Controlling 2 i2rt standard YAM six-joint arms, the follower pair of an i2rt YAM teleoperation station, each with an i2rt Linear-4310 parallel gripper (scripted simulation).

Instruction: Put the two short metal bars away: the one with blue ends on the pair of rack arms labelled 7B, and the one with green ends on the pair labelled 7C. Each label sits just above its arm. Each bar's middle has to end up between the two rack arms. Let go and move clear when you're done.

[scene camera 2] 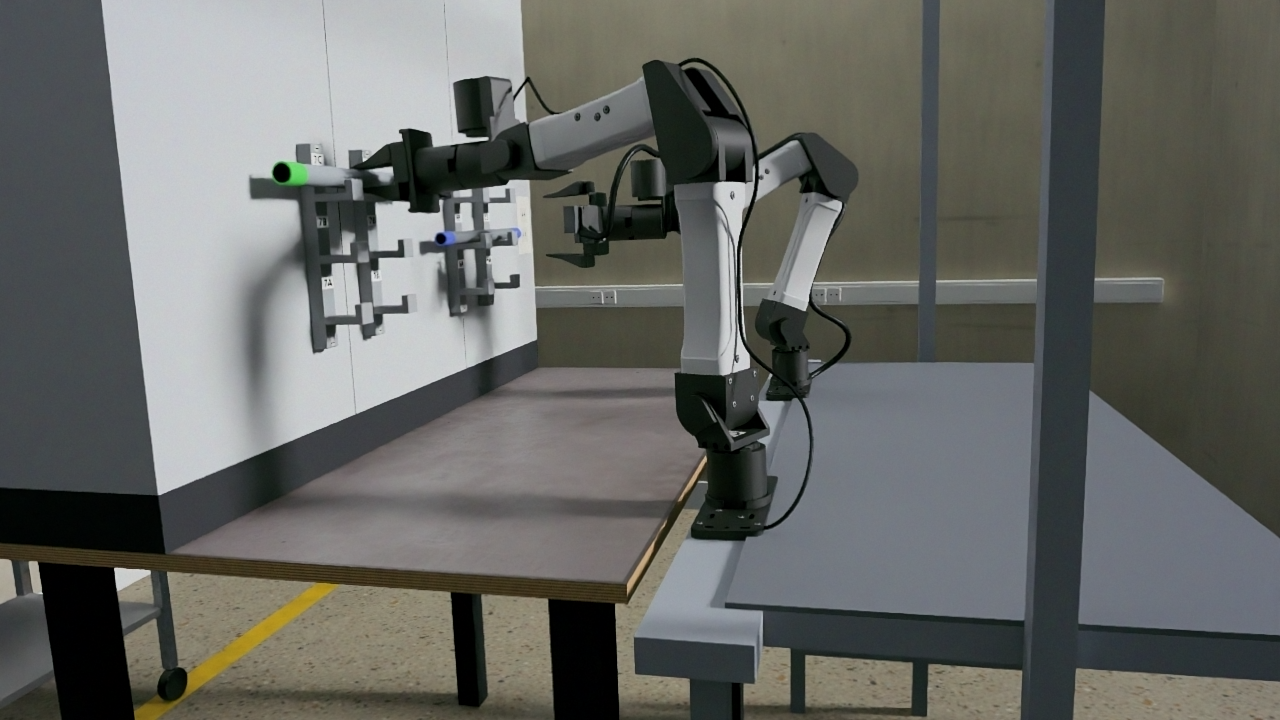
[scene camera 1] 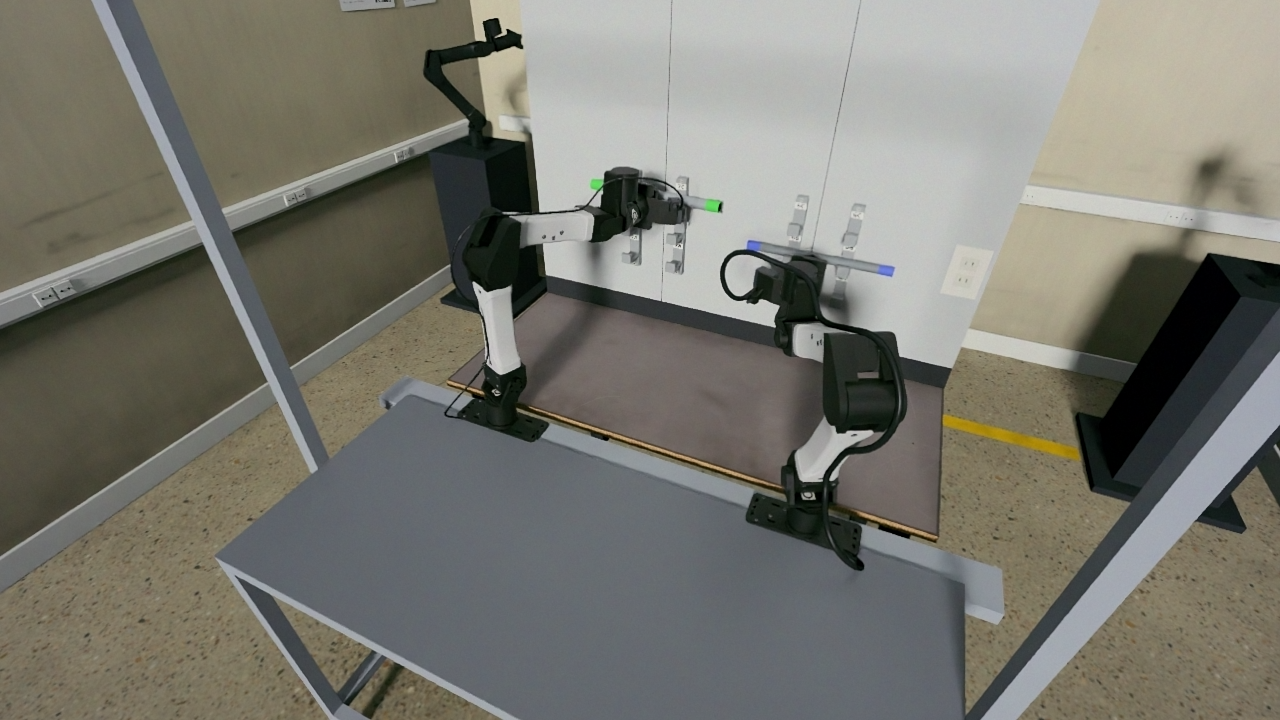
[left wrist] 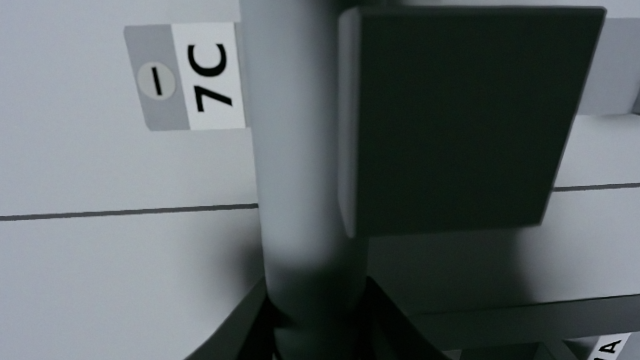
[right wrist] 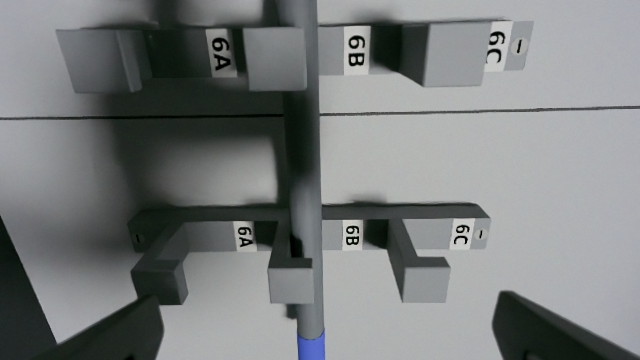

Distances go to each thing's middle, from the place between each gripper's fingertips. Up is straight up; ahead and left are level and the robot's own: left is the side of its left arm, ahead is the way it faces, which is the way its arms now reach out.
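It is the green-ended bar [scene camera 2: 283, 173] that I consider here: my left gripper is right at the green-ended bar. The wall socket plate [scene camera 1: 984, 256] is 5 cm ahead of my left hand, 70 cm to the right of it and 7 cm below it. The blue-ended bar [scene camera 2: 458, 237] is 1 cm ahead of my left hand, 40 cm to the right of it and 8 cm below it. Going by their middles, of the things named here the wall socket plate is the farthest from my left gripper.
The green-ended bar is 11 cm ahead of my right hand, 40 cm to the left of it and 7 cm above it, while the wall socket plate is 16 cm ahead of my right hand and 30 cm to the right of it. As for the blue-ended bar, my right hand is 12 cm short of it and 1 cm above it.
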